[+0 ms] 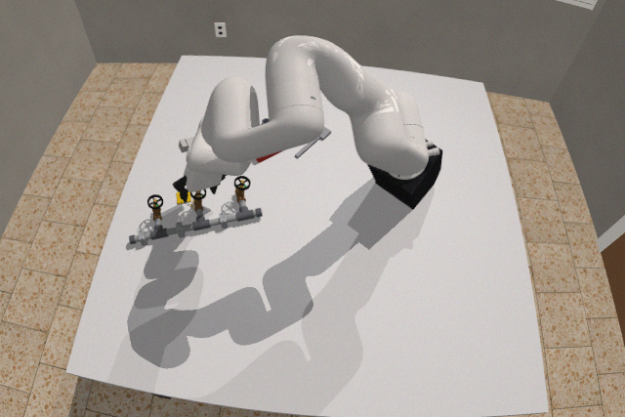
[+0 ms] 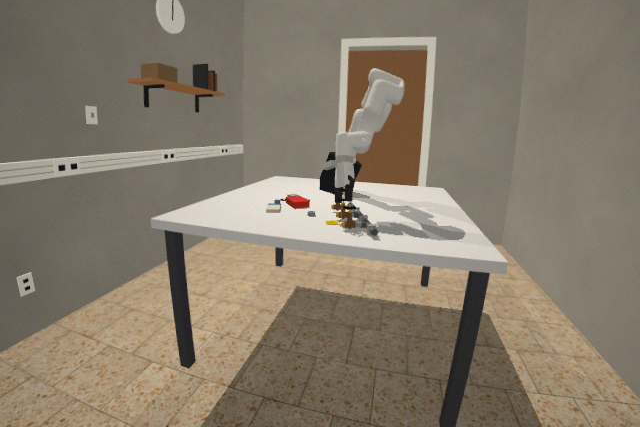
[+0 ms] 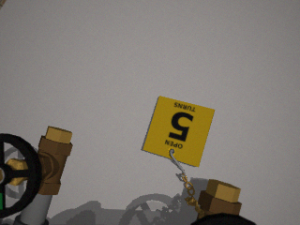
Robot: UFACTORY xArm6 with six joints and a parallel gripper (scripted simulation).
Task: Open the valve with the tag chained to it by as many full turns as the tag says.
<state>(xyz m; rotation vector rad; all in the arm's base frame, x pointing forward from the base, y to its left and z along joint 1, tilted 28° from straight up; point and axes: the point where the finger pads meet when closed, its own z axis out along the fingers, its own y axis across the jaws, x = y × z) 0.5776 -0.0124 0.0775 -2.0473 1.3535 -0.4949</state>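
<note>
Right now my hand is 8 cm above the yellow tag, 6 cm short of it and 3 cm to the left of it. Also, from my hand: red box: 23 cm to the right, 20 cm behind, 7 cm below; grey nut: 14 cm to the right, 8 cm below, 3 cm behind; blue block: 32 cm to the right, 8 cm below, 8 cm behind.
</note>
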